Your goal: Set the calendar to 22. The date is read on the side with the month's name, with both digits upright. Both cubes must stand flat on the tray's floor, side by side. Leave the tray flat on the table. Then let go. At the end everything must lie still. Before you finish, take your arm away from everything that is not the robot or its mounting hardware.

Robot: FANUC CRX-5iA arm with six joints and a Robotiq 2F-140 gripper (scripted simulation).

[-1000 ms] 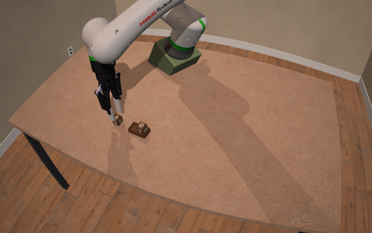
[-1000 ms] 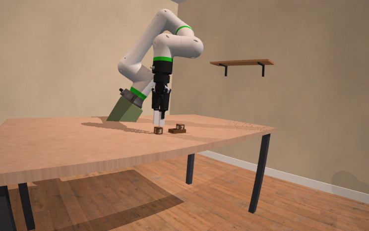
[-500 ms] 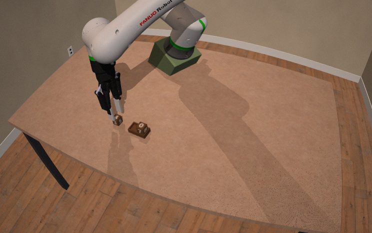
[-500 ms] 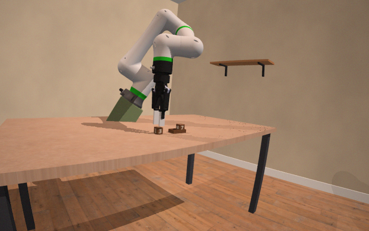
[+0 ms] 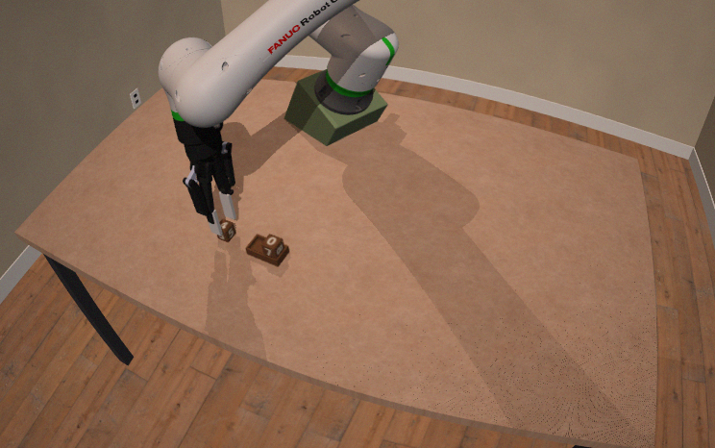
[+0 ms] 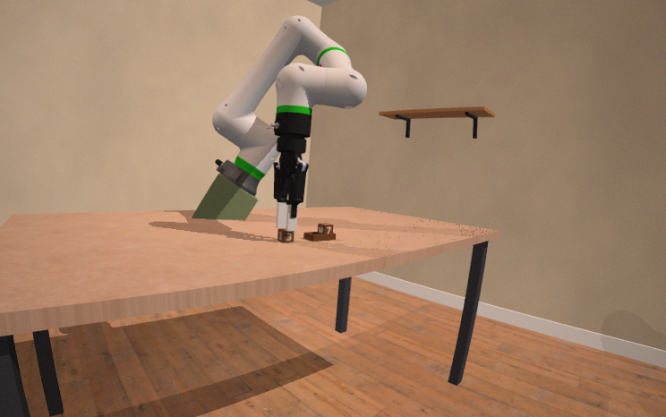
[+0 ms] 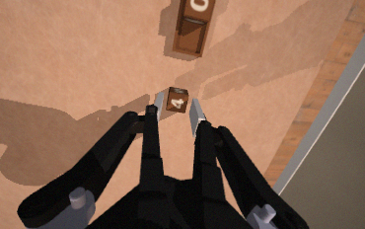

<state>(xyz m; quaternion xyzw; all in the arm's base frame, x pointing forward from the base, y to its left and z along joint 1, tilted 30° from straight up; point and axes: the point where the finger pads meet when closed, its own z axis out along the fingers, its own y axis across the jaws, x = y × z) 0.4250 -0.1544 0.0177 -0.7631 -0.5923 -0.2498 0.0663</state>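
Right now my hand is 130 mm to the right of the digit cube, 40 mm above it and 20 mm short of it. The rest, counted from my hand: tray: 110 mm to the left, 60 mm below, 20 mm ahead.
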